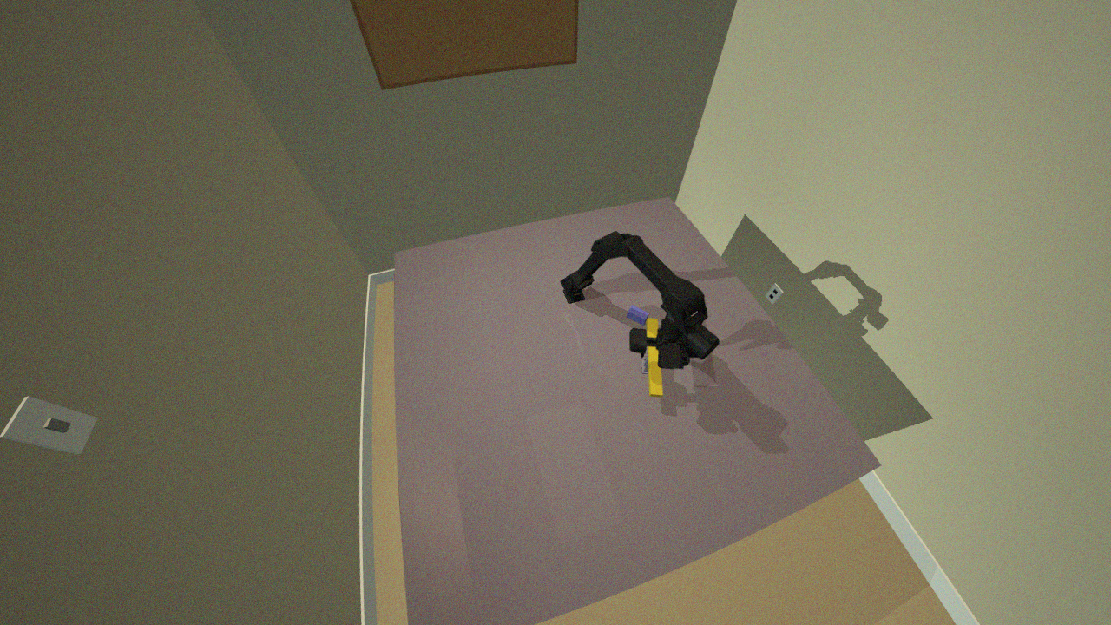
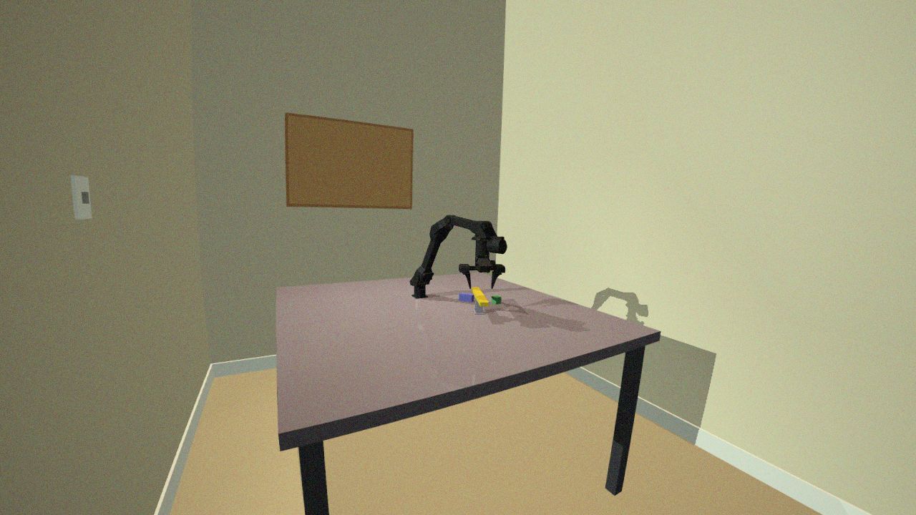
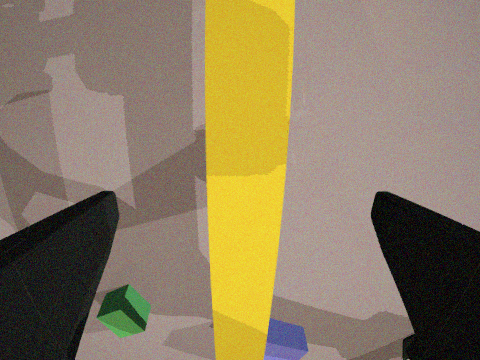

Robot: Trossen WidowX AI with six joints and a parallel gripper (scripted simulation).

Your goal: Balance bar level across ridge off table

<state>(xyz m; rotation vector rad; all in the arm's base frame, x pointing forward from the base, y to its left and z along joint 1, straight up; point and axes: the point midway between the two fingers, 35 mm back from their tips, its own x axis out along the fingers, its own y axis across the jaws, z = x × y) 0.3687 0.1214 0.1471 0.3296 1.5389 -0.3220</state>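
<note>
Now: the yellow bar 30 mm behind my gripper tip, 10 mm to the left of it and 40 mm below it. Also, from my gripper tip: blue block: 210 mm behind, 60 mm to the left, 100 mm below; then green cube: 120 mm behind, 170 mm to the left, 100 mm below.
</note>
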